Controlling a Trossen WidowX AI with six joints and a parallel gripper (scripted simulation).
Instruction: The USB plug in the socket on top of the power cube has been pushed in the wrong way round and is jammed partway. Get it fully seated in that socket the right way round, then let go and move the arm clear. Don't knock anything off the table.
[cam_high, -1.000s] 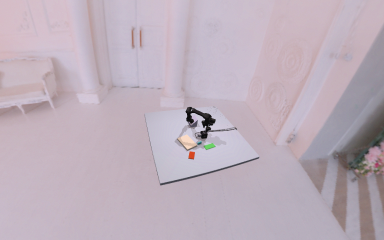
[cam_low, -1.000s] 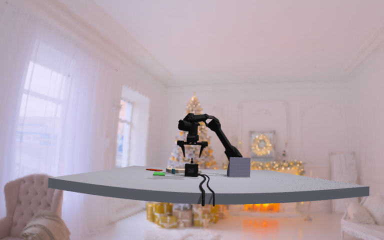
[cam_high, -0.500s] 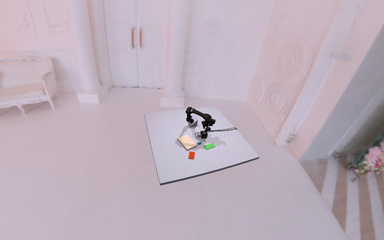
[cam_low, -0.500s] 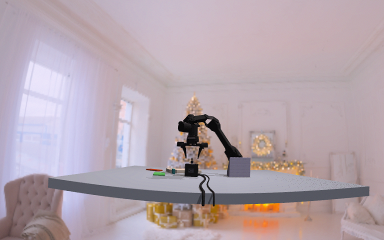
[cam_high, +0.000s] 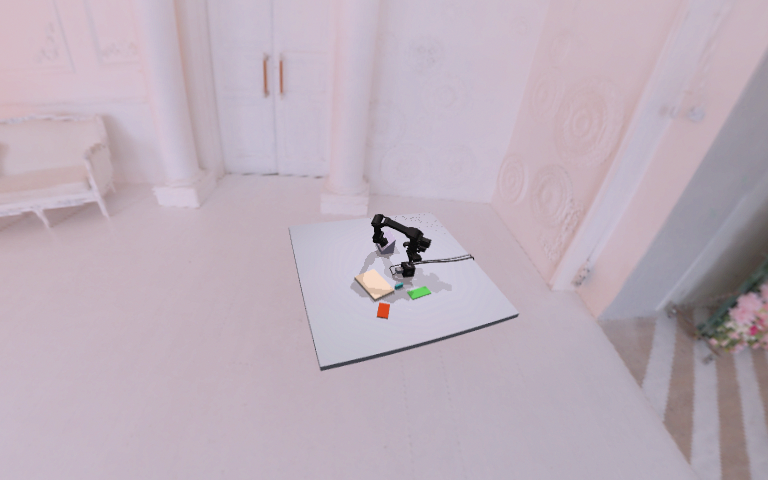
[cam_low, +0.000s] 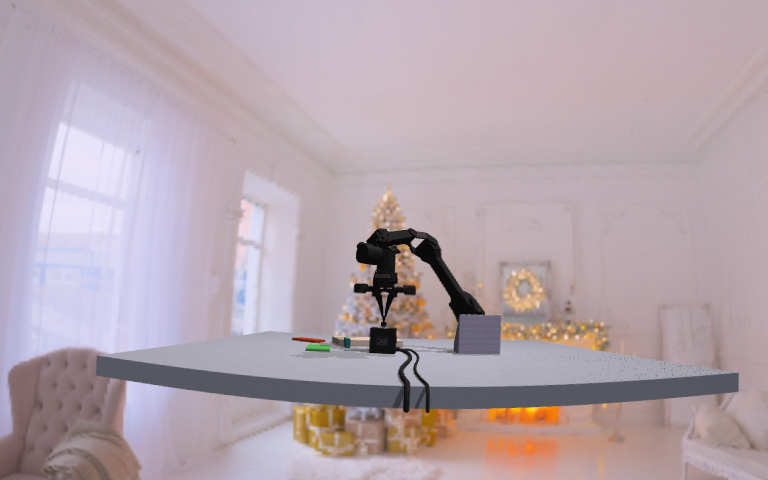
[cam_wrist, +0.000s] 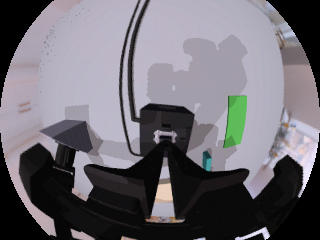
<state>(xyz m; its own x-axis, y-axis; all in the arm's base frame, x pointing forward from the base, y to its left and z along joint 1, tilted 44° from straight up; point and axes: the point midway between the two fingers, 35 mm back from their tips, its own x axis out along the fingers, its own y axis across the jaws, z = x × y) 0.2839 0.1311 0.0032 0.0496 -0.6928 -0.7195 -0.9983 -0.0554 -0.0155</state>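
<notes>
Right now my gripper tip is 20 mm above the dark USB plug. Also, from my gripper tip: teal block: 130 mm ahead, 110 mm to the right, 90 mm below; USB socket: 10 mm to the right, 40 mm below; green block: 200 mm ahead, 10 mm to the left, 100 mm below.
</notes>
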